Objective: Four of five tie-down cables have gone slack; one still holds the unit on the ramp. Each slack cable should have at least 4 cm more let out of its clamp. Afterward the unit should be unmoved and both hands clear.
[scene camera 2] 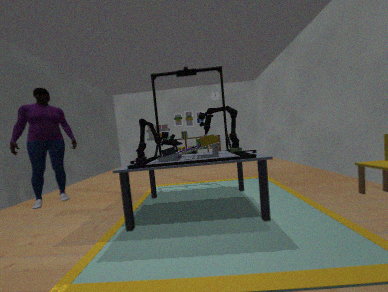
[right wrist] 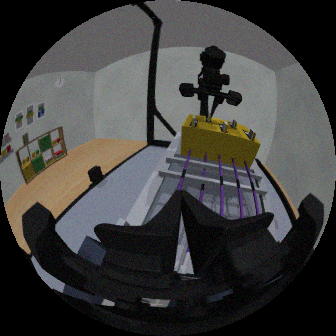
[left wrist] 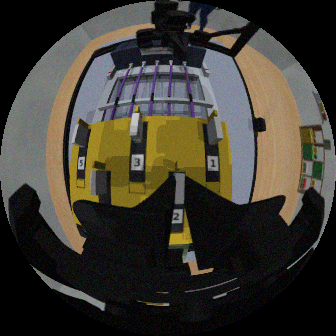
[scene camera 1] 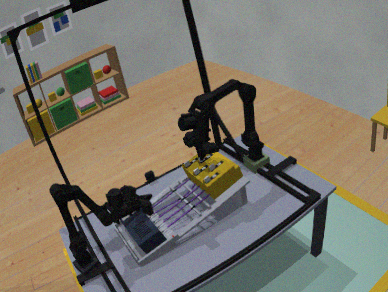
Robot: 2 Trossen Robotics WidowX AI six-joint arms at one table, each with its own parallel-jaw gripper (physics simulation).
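A yellow clamp block (scene camera 1: 222,176) (left wrist: 169,141) (right wrist: 219,141) sits at the top of the grey ramp (scene camera 1: 234,188). It carries numbered grey levers. Several purple cables (scene camera 1: 178,200) (left wrist: 155,87) (right wrist: 221,187) run down the ramp to the dark blue unit (scene camera 1: 145,232) at its foot. My left gripper (scene camera 1: 203,157) (left wrist: 177,180) (right wrist: 208,117) stands over the block, shut on lever 2 (left wrist: 179,196). My right gripper (scene camera 1: 149,206) (right wrist: 179,193) is low over the ramp's bottom end, just above the unit. Its fingers are shut, tips together over the leftmost cable in its wrist view.
The table (scene camera 1: 280,208) has a black frame and a tall gantry post (scene camera 1: 197,49) behind the ramp. A small black block (scene camera 1: 150,175) sits at the table's far edge. A shelf unit (scene camera 1: 116,66) stands by the wall. A person (scene camera 2: 56,139) walks at the left.
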